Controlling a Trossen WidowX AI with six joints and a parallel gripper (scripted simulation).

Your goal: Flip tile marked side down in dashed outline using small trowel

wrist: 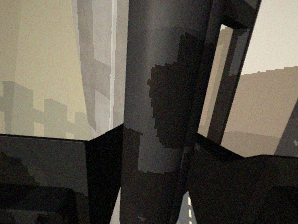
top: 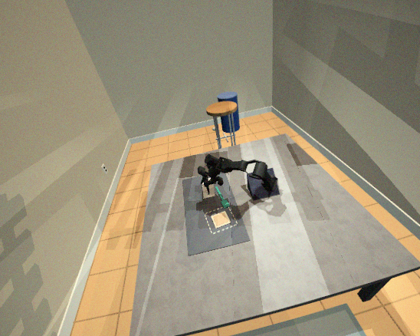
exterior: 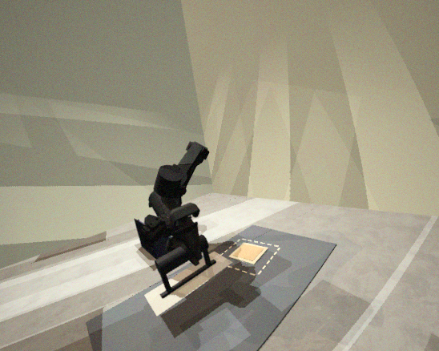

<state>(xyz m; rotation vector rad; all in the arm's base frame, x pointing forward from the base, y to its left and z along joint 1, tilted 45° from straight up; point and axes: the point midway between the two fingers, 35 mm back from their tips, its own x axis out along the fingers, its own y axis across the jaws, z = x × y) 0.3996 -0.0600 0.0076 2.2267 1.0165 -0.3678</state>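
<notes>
Now: gripper tip 30 mm past the black-handled float and 10 mm above it. From my gripper tip the other things lie so: grey mat 20 mm behind, 80 mm to the left, 130 mm below; tile 80 mm behind, 210 mm to the left, 110 mm below; green trowel 110 mm behind, 50 mm to the left, 110 mm below.
</notes>
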